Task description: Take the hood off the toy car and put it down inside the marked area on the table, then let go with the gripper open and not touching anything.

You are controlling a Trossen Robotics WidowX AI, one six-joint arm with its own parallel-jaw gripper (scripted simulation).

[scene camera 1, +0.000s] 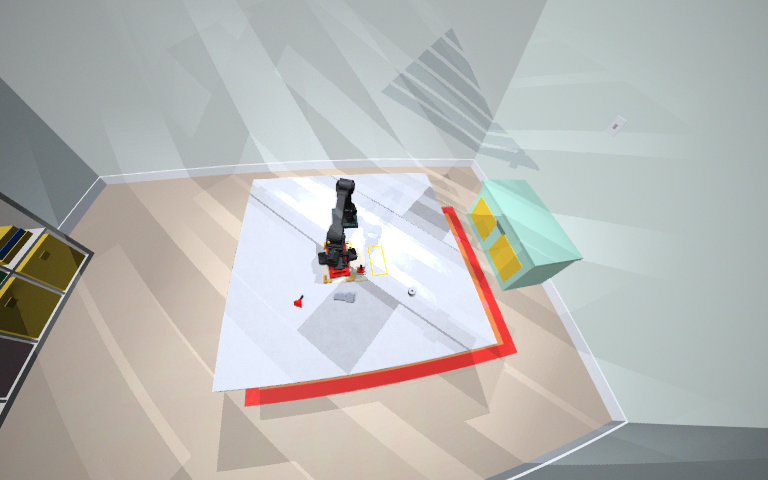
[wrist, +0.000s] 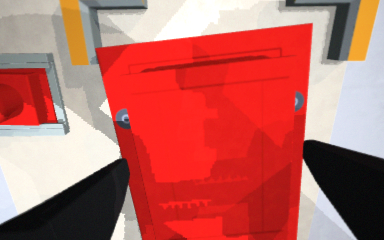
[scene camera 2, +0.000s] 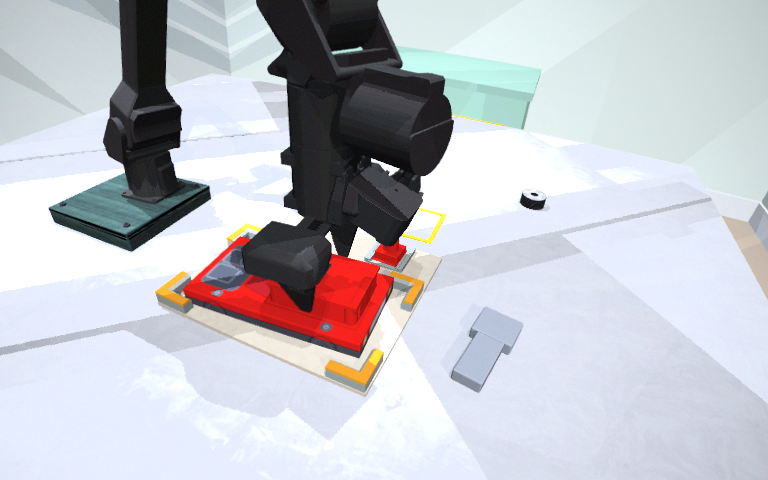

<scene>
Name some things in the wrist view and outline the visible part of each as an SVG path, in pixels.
My gripper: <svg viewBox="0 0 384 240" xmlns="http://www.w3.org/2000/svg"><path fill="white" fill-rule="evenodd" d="M126 158L120 158L64 189L61 193L57 193L35 207L0 224L0 240L111 240L125 201L130 178ZM305 140L303 143L304 162L316 183L343 219L344 224L355 239L384 240L384 159L314 139Z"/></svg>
A red hood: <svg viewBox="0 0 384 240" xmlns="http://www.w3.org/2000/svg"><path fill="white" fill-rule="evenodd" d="M297 55L233 57L156 66L155 68L143 69L139 73L120 75L156 240L288 240Z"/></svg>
A red toy car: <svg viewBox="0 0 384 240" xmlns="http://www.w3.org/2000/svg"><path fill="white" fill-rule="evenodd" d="M313 23L95 48L121 156L126 158L130 171L128 184L142 240L156 240L120 75L139 73L143 69L155 68L156 66L251 55L266 55L269 57L297 55L288 240L297 240Z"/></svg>
</scene>
